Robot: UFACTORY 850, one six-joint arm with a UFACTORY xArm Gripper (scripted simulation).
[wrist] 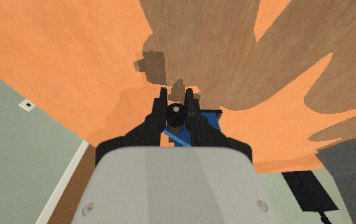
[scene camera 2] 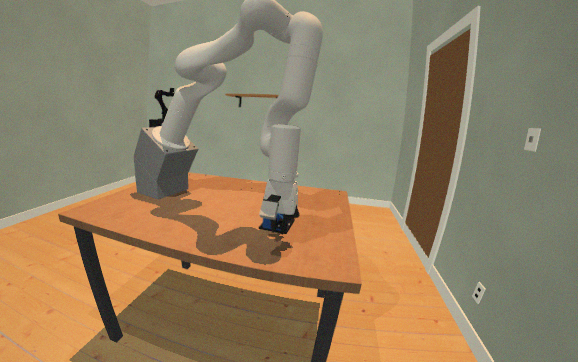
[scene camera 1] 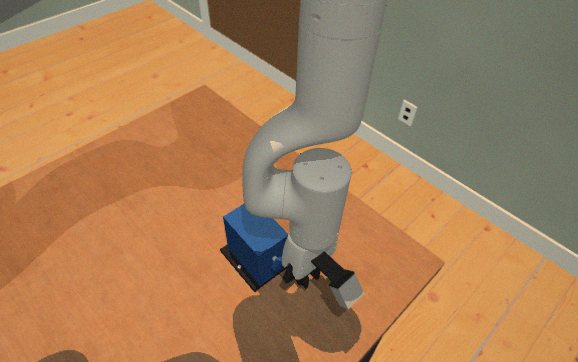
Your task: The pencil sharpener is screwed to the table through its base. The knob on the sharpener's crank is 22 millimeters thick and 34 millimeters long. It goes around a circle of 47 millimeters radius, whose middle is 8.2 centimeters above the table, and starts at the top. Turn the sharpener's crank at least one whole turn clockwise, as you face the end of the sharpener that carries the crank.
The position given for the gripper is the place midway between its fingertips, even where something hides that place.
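Visible: a blue pencil sharpener [scene camera 1: 253,243] and the gripper [scene camera 1: 307,278]. The sharpener [wrist: 210,114] appears again together with the gripper [wrist: 176,96]. Also visible: the gripper [scene camera 2: 278,231].
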